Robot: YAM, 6 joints.
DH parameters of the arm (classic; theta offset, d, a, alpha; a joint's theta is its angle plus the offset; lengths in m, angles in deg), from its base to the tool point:
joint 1: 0 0.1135 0.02 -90
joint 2: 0 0 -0.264 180
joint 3: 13.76 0 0.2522 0
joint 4: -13.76 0 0.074 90
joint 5: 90 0 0 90
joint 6: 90 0.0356 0 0
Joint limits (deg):
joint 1: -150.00..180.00
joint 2: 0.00..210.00
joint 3: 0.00..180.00
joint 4: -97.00..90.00
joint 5: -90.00..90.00
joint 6: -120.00..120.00
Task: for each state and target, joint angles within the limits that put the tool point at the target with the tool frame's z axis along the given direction. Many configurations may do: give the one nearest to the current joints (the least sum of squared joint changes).
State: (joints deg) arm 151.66 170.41 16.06 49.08 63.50 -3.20
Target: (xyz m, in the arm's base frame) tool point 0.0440 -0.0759 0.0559 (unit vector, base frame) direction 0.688 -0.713 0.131
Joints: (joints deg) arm 111.11 197.93 2.24 7.53 22.66 -3.20
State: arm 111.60 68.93 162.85 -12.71 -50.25 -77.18
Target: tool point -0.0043 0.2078 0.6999 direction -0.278 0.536 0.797
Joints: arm 88.30 97.79 152.59 1.70 -17.09 -77.18
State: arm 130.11 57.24 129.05 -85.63 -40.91 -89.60
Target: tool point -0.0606 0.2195 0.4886 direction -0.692 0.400 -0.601
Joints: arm 99.94 84.45 119.57 -84.61 -37.77 -89.60
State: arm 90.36 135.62 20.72 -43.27 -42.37 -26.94
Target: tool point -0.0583 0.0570 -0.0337 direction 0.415 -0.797 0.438
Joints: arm 130.56 172.56 44.64 -78.67 -11.71 -26.94
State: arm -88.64 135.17 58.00 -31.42 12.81 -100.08
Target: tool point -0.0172 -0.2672 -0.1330 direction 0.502 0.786 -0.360
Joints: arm -96.78 172.71 88.27 -72.35 -23.95 -100.08
